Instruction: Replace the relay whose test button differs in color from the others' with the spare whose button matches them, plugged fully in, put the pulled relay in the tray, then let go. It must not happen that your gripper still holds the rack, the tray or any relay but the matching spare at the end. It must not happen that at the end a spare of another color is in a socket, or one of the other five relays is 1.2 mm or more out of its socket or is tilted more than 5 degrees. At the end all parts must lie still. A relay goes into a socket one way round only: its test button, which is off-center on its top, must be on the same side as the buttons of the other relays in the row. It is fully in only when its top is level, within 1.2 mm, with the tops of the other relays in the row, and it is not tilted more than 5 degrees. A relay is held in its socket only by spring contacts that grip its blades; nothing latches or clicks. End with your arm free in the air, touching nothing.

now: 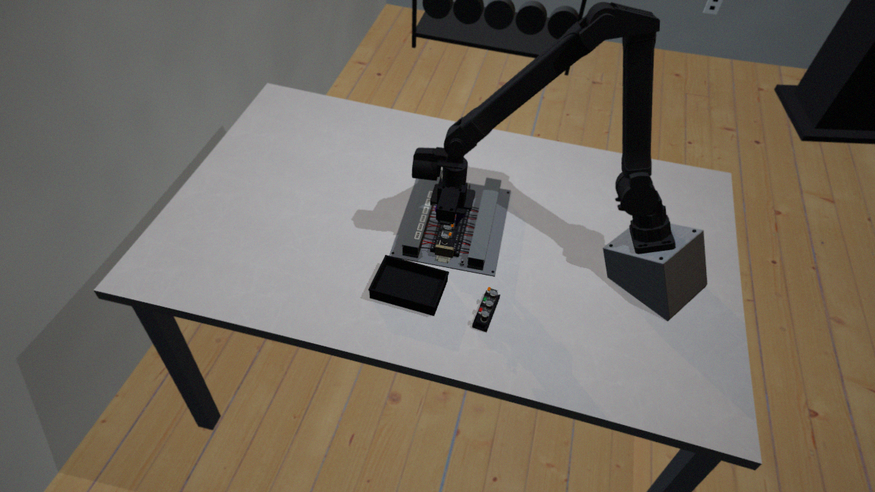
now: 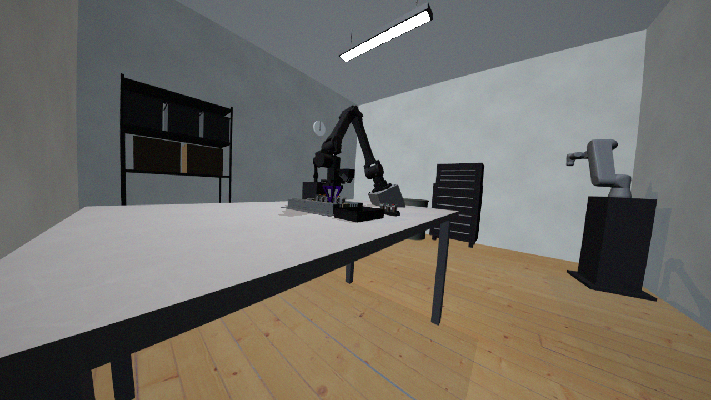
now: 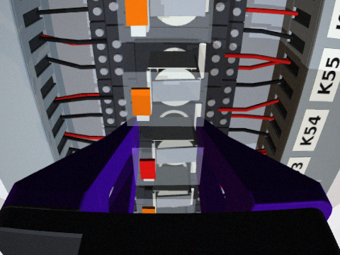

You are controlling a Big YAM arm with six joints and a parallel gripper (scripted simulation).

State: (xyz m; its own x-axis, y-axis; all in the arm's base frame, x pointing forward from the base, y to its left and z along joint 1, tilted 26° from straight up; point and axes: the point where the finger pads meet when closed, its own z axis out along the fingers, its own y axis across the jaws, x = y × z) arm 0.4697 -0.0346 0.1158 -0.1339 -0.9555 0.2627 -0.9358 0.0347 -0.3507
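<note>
Now: hand 50 mm to the left of the grey panel, 50 mm above it and 10 mm past it.
</note>
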